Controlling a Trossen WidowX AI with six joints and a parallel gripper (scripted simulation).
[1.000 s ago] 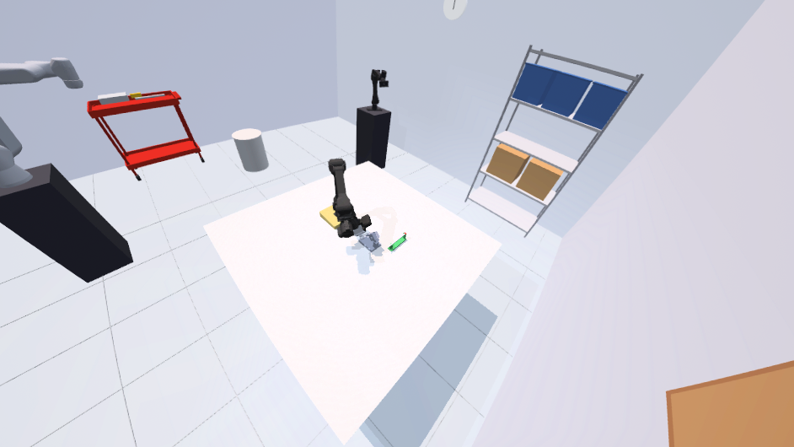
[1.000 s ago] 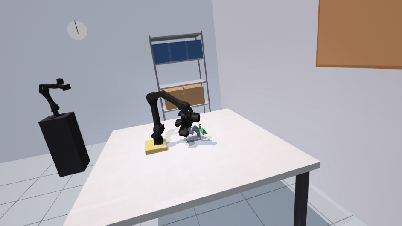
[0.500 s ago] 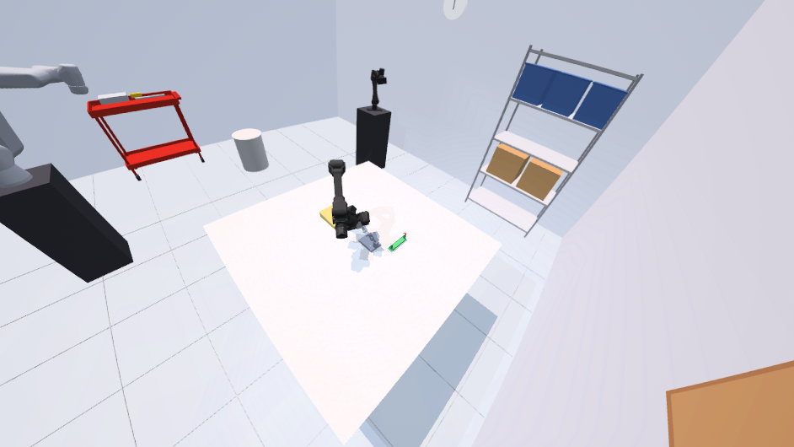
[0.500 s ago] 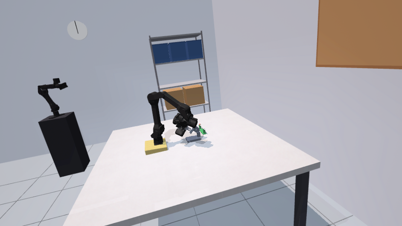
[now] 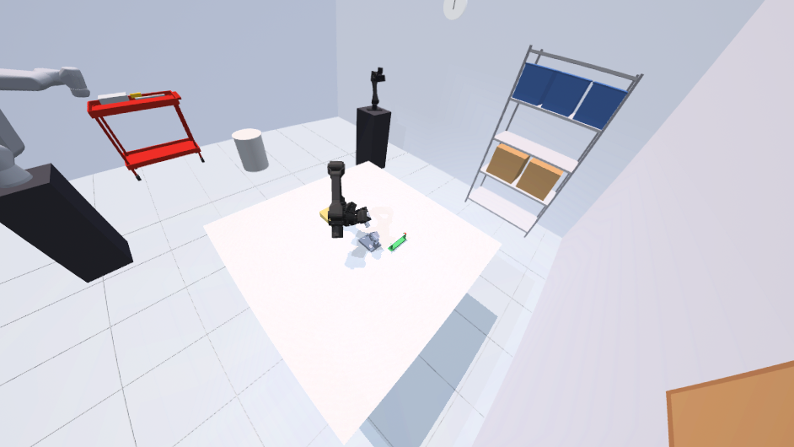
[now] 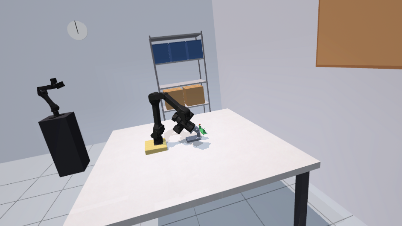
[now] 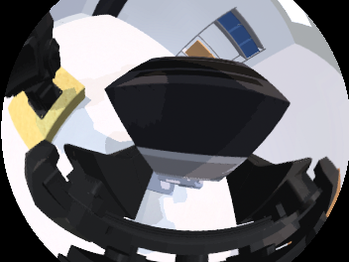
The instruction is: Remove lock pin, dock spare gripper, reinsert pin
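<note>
The grey mount lies 6 cm ahead of my gripper tip, 1 cm to the right of it and 9 cm below it. The rest, counted from my gripper tip: green cradle (16 cm ahead, 10 cm to the left, 13 cm below); then spare gripper (1 cm behind, 1 cm to the right, 1 cm above).
</note>
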